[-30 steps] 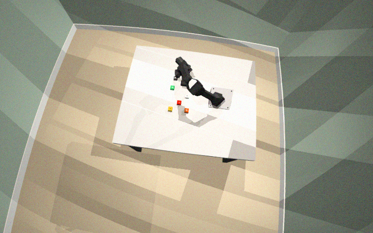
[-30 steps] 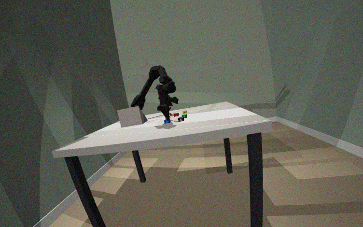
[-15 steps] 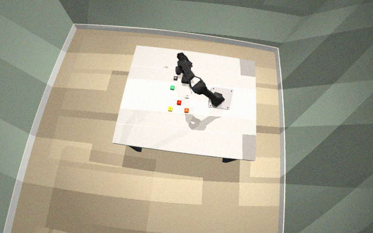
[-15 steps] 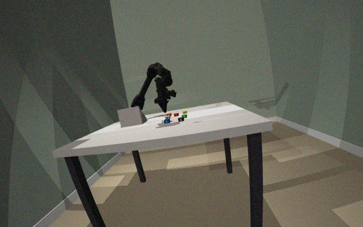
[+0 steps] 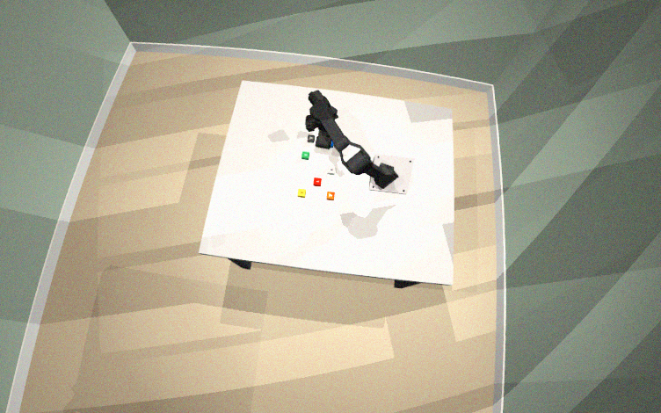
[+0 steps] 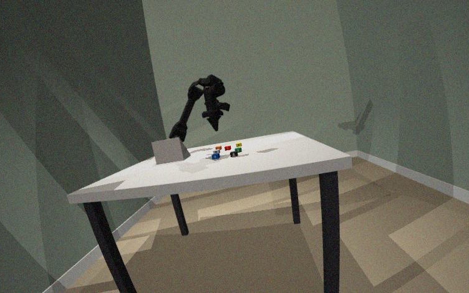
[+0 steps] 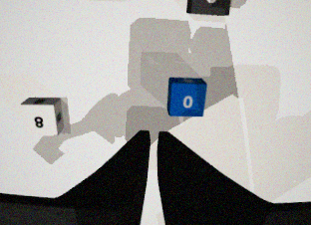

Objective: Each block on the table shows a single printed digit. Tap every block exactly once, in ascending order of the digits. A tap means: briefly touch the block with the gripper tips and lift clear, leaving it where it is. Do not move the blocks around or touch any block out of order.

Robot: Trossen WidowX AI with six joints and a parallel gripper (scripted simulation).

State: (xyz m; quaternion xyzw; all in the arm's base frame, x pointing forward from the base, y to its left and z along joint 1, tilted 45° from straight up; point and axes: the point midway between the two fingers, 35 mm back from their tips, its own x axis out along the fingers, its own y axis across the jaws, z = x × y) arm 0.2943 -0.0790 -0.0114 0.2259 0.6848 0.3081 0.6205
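My gripper tip is 10 mm past the red block, 160 mm to the right of it and 120 mm above it. Round my gripper tip: dark grey block: 80 mm ahead, 40 mm to the right, 120 mm below; blue block: 20 mm behind, 40 mm to the right, 120 mm below; green block: 80 mm ahead, 50 mm to the left, 120 mm below.
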